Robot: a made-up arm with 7 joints. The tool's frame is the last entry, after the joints.
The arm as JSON. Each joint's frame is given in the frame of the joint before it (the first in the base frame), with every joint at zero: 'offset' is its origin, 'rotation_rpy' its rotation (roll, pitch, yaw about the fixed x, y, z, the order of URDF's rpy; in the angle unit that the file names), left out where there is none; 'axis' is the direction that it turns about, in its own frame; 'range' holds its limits. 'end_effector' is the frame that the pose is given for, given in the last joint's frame.
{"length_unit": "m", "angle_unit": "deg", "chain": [
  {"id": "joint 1", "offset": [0.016, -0.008, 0.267], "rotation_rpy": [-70.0, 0.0, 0.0], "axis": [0.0, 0.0, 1.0], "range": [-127.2, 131.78]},
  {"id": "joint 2", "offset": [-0.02, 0.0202, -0.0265], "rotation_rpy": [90.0, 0.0, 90.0], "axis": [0.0, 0.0, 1.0], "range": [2.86, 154.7]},
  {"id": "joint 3", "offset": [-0.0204, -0.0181, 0.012], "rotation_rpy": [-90.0, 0.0, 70.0], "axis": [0.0, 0.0, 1.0], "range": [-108.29, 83.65]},
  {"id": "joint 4", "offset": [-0.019, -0.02, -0.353], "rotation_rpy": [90.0, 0.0, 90.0], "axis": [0.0, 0.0, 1.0], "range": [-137.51, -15.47]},
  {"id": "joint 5", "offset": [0.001, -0.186, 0.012], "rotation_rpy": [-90.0, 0.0, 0.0], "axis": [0.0, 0.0, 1.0], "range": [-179.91, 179.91]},
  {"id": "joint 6", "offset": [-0.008, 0.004, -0.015], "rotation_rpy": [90.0, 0.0, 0.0], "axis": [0.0, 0.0, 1.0], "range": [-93.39, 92.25]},
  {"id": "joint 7", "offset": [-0.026, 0.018, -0.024], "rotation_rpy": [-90.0, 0.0, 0.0], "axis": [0.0, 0.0, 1.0], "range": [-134.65, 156.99]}
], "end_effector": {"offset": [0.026, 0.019, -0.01], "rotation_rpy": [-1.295, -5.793, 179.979]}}
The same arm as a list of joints. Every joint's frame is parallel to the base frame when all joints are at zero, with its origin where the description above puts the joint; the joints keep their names.
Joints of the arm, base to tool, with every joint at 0 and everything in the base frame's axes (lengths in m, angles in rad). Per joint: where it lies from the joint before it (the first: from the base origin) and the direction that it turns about. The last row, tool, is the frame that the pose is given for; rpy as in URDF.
joint 1: offset 0.0160 -0.0080 0.2670 axis 0 0.9397 0.342
joint 2: offset -0.0200 -0.0180 -0.0280 axis 1 0 0
joint 3: offset 0.0120 -0.0240 0.0130 axis 0 0 1
joint 4: offset 0.0200 -0.0190 -0.3530 axis 0 1 0
joint 5: offset -0.0010 0.0120 -0.1860 axis 0 0 1
joint 6: offset 0.0080 -0.0040 -0.0150 axis 0 1 0
joint 7: offset 0.0260 -0.0240 0.0180 axis 0 0 1
tool: offset -0.0260 -0.0190 -0.0100 rpy -0.0226 -0.1011 -0.0004
Joint limits (rad, base to tool): -2.2201..2.3000 0.0499..2.7000 -1.8900..1.4600 -2.4000..-0.2700 -3.1400..3.1400 -1.6300..1.6101 -2.3501..2.7400

